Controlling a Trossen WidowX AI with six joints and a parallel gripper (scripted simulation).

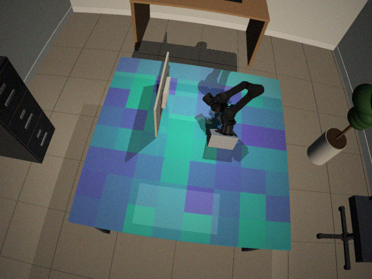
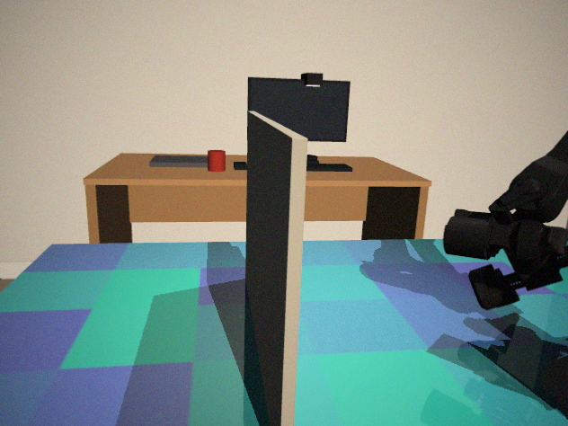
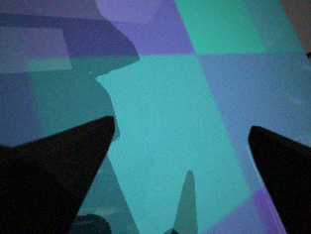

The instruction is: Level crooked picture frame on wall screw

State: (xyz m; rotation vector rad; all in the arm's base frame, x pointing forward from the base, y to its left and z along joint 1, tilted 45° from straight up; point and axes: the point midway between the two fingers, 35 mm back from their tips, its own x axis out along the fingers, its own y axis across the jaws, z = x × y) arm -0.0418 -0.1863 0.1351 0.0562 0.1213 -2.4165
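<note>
Right now the picture frame is 45 cm ahead of my gripper tip, 2 cm to the right of it and 12 cm above it. Also, from my gripper tip: wall panel (46 cm ahead, 1 cm to the right, 11 cm above).
</note>
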